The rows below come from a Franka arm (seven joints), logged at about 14 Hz.
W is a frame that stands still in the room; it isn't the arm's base.
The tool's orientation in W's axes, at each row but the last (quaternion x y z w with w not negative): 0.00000 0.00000 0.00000 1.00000; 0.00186 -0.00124 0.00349 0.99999; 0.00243 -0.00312 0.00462 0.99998; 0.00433 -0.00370 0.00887 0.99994; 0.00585 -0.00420 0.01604 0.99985; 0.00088 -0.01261 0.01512 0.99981; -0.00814 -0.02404 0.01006 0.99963; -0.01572 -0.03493 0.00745 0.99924; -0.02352 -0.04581 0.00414 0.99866; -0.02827 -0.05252 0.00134 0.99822; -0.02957 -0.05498 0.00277 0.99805; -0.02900 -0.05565 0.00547 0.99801
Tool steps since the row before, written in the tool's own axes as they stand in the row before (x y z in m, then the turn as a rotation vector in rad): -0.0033 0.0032 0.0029 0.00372 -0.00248 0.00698; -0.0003 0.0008 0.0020 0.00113 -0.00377 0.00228; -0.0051 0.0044 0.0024 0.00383 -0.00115 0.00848; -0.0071 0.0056 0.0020 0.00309 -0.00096 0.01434; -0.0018 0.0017 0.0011 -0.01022 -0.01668 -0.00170; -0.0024 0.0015 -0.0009 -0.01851 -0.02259 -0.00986; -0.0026 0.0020 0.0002 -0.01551 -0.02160 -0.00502; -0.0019 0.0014 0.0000 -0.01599 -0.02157 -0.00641; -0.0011 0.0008 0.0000 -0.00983 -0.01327 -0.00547; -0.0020 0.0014 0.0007 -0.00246 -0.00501 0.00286; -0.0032 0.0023 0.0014 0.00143 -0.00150 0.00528; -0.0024 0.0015 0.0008 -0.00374 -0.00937 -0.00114
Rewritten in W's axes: -0.0033 0.0032 0.0029 0.00372 -0.00248 0.00698; -0.0003 0.0008 0.0020 0.00115 -0.00377 0.00227; -0.0052 0.0043 0.0024 0.00379 -0.00116 0.00850; -0.0072 0.0055 0.0020 0.00300 -0.00103 0.01435; -0.0019 0.0016 0.0011 -0.00966 -0.01698 -0.00198; -0.0024 0.0014 -0.0010 -0.01756 -0.02312 -0.01036; -0.0026 0.0019 0.0000 -0.01482 -0.02199 -0.00539; -0.0019 0.0014 -0.0002 -0.01520 -0.02201 -0.00681; -0.0011 0.0008 -0.0001 -0.00921 -0.01361 -0.00571; -0.0021 0.0014 0.0004 -0.00275 -0.00485 0.00287; -0.0033 0.0024 0.0009 0.00084 -0.00117 0.00548; -0.0025 0.0015 0.0004 -0.00352 -0.00947 -0.00100
